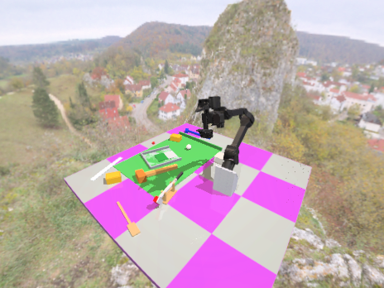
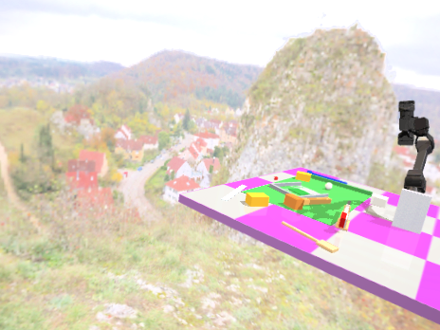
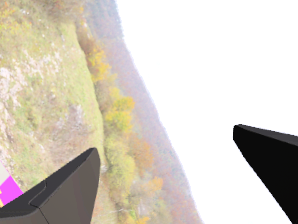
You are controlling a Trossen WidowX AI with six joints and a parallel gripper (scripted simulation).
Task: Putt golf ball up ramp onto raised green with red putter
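Right now my gripper tip is 45 cm above the tan stand, 13 cm short of it and 6 cm to the right of it. The rest, counted from my gripper tip: white stick (66 cm ahead, 48 cm below, 10 cm to the left); then white golf ball (46 cm to the right, 46 cm below, 33 cm ahead); then blue stick (74 cm to the right, 47 cm below, 43 cm ahead).
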